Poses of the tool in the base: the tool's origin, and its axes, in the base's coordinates. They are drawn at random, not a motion.
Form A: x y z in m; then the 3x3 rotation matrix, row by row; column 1 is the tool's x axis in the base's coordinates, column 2 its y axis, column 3 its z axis. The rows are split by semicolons.
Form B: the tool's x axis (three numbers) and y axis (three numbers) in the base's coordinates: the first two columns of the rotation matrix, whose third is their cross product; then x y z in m. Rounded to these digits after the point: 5 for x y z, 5 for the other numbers.
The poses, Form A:
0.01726 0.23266 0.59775; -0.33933 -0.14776 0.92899; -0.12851 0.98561 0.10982; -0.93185 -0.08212 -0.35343
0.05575 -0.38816 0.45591; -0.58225 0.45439 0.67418; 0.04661 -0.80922 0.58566; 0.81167 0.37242 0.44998
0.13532 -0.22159 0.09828; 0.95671 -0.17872 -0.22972; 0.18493 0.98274 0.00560; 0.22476 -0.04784 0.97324
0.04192 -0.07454 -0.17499; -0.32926 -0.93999 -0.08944; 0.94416 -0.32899 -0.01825; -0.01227 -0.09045 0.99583
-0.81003 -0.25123 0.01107; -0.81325 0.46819 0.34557; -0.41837 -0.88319 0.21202; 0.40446 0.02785 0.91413
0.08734 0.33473 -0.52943; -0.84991 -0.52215 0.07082; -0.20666 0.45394 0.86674; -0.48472 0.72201 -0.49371
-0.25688 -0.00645 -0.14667; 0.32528 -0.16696 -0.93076; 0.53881 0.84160 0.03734; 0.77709 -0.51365 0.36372
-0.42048 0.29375 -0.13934; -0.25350 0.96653 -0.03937; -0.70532 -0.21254 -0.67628; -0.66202 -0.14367 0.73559
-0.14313 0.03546 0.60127; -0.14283 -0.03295 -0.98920; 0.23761 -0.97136 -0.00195; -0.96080 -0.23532 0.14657
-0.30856 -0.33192 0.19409; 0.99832 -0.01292 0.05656; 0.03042 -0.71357 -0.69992; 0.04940 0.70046 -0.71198
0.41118 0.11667 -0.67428; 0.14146 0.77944 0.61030; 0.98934 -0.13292 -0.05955; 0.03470 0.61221 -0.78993
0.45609 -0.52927 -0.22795; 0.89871 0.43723 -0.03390; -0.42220 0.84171 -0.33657; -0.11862 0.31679 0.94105
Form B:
-0.33933 -0.12851 -0.93185 -0.14776 0.98561 -0.08212 0.01726 0.23266 0.59775
-0.58225 0.04661 0.81167 0.45439 -0.80922 0.37242 0.05575 -0.38816 0.45591
0.95671 0.18493 0.22476 -0.17872 0.98274 -0.04784 0.13532 -0.22159 0.09828
-0.32926 0.94416 -0.01227 -0.93999 -0.32899 -0.09045 0.04192 -0.07454 -0.17499
-0.81325 -0.41837 0.40446 0.46819 -0.88319 0.02785 -0.81003 -0.25123 0.01107
-0.84991 -0.20666 -0.48472 -0.52215 0.45394 0.72201 0.08734 0.33473 -0.52943
0.32528 0.53881 0.77709 -0.16696 0.84160 -0.51365 -0.25688 -0.00645 -0.14667
-0.25350 -0.70532 -0.66202 0.96653 -0.21254 -0.14367 -0.42048 0.29375 -0.13934
-0.14283 0.23761 -0.96080 -0.03295 -0.97136 -0.23532 -0.14313 0.03546 0.60127
0.99832 0.03042 0.04940 -0.01292 -0.71357 0.70046 -0.30856 -0.33192 0.19409
0.14146 0.98934 0.03470 0.77944 -0.13292 0.61221 0.41118 0.11667 -0.67428
0.89871 -0.42220 -0.11862 0.43723 0.84171 0.31679 0.45609 -0.52927 -0.22795

